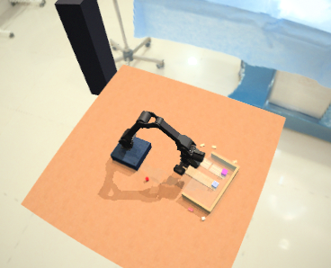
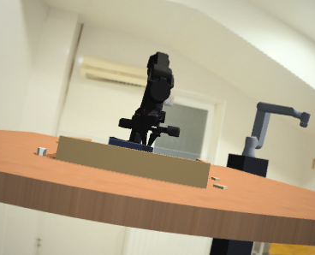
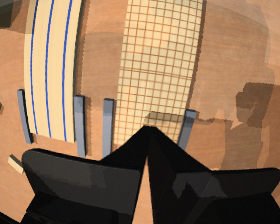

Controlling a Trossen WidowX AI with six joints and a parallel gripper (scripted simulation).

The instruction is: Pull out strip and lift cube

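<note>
Right now my gripper tip is 19 cm short of the labelled cube, 7 cm to the left of it and 1 cm above it. Round my gripper tip: white bit (17 cm ahead, 28 cm to the right, 2 cm below); red bit (21 cm behind, 13 cm to the right, 2 cm below); pink bit (8 cm ahead, 24 cm to the right, 3 cm below).
</note>
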